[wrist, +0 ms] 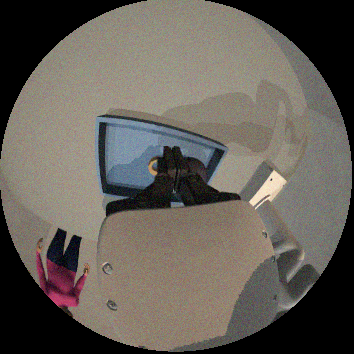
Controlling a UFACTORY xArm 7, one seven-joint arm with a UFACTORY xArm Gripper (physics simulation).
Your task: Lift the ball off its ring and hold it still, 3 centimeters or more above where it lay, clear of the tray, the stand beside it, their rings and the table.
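Where they show: gripper, between the fingertips: [169, 156]; arm's base, origin of its link: [258, 205].
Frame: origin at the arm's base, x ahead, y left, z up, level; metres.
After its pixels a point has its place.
My gripper [169, 156] @[x 0.367, y -0.172, z 0.014 m] is shut and empty, its dark fingertips together over the tray in the wrist view. The blue tray [100, 155] @[x 0.464, y -0.158, z -0.013 m] has raised walls and lies below and around the fingers in the picture. An orange-yellow ring [151, 167] @[x 0.386, y -0.134, z -0.021 m] shows inside the tray just left of the fingers, partly covered by them. A dark brown rounded shape [198, 168] @[x 0.326, y -0.157, z 0.013 m] shows just right of the fingers over the tray; I cannot tell whether it is the ball. The stand cannot be made out; the gripper body hides the area below the tray's near edge.
A pale block-like object [270, 189] @[x 0.009, y -0.086, z 0.003 m] with a dark side is at the right. A figure in a pink top [61, 282] and dark trousers is at the lower left. The arm's shadow falls on the table [150, 60] @[x 0.405, y -0.295, z -0.033 m] behind and right of the tray.
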